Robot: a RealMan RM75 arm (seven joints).
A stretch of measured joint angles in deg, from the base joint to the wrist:
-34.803 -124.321 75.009 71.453 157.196 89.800 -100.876
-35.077 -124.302 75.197 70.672 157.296 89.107 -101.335
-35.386 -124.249 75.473 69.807 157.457 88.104 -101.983
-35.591 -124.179 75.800 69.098 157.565 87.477 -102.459
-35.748 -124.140 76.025 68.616 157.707 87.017 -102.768
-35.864 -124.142 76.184 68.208 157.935 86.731 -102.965
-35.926 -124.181 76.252 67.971 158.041 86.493 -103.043
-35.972 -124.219 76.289 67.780 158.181 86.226 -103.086
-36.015 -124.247 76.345 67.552 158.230 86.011 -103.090
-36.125 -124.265 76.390 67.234 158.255 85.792 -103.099
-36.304 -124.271 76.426 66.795 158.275 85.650 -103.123
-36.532 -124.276 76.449 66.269 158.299 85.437 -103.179
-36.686 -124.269 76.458 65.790 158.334 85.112 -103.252
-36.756 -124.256 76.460 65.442 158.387 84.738 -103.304
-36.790 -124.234 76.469 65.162 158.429 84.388 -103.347
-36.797 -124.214 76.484 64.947 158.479 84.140 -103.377
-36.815 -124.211 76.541 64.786 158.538 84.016 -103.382
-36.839 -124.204 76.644 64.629 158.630 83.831 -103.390
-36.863 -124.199 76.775 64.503 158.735 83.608 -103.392
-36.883 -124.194 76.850 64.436 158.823 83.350 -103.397
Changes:
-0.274 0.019 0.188 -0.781 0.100 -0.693 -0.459
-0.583 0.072 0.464 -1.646 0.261 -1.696 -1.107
-0.788 0.142 0.791 -2.355 0.369 -2.323 -1.583
-0.945 0.181 1.016 -2.837 0.511 -2.783 -1.892
-1.061 0.179 1.175 -3.245 0.739 -3.069 -2.089
-1.123 0.140 1.243 -3.482 0.845 -3.307 -2.167
-1.169 0.102 1.280 -3.673 0.985 -3.574 -2.210
-1.212 0.074 1.336 -3.901 1.034 -3.789 -2.214
-1.322 0.056 1.381 -4.219 1.059 -4.008 -2.223
-1.501 0.050 1.417 -4.658 1.079 -4.150 -2.247
-1.729 0.045 1.440 -5.184 1.103 -4.363 -2.303
-1.883 0.052 1.449 -5.663 1.138 -4.688 -2.376
-1.953 0.065 1.451 -6.011 1.191 -5.062 -2.428
-1.987 0.087 1.460 -6.291 1.233 -5.412 -2.471
-1.994 0.107 1.475 -6.506 1.283 -5.660 -2.501
-2.012 0.110 1.532 -6.667 1.342 -5.784 -2.506
-2.036 0.117 1.635 -6.824 1.434 -5.969 -2.514
-2.060 0.122 1.766 -6.950 1.539 -6.192 -2.516
-2.080 0.127 1.841 -7.017 1.627 -6.450 -2.521

